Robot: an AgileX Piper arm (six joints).
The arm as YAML. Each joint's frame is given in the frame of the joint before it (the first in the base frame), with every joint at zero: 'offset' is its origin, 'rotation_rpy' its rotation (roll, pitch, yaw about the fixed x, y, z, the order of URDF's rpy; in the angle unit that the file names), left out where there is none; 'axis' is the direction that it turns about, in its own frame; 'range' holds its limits. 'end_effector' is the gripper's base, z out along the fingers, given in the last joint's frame.
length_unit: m
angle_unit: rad
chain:
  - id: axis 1
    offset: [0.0, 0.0, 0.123]
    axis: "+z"
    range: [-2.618, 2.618]
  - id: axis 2
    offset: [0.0, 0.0, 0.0]
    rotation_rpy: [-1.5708, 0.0, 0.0]
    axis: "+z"
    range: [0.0, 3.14]
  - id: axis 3
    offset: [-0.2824, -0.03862, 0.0]
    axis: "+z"
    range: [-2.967, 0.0]
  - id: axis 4
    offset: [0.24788, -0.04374, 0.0]
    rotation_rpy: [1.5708, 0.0, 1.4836]
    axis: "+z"
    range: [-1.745, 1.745]
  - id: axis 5
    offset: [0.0, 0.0, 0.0]
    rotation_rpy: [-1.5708, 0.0, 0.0]
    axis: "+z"
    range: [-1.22, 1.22]
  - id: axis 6
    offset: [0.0, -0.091, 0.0]
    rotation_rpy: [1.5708, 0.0, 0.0]
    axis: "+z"
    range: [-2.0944, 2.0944]
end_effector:
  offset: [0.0, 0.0, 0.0]
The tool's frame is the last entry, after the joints.
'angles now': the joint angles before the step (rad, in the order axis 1, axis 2, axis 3, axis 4, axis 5, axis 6). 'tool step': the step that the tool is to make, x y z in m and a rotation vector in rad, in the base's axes. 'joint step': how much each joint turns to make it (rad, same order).
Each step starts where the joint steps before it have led.
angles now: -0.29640, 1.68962, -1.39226, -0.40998, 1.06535, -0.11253
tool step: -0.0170, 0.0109, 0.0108, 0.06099, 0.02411, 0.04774
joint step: -0.00009, -0.06634, 0.02946, 0.08337, 0.05214, -0.09119
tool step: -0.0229, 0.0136, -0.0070, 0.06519, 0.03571, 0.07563
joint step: 0.00025, -0.07924, 0.11055, 0.07919, -0.00271, -0.09634
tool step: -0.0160, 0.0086, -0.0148, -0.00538, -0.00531, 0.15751
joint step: -0.00024, -0.06604, 0.13220, 0.03300, -0.10587, -0.15090
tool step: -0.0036, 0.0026, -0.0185, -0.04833, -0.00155, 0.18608
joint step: -0.00011, -0.01386, 0.09459, 0.00006, -0.12896, -0.17160
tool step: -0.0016, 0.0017, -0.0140, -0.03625, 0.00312, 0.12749
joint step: 0.00021, -0.00008, 0.06136, -0.00104, -0.08968, -0.11835
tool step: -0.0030, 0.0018, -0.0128, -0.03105, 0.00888, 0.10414
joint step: -0.00004, 0.00017, 0.05595, -0.00297, -0.07268, -0.09695
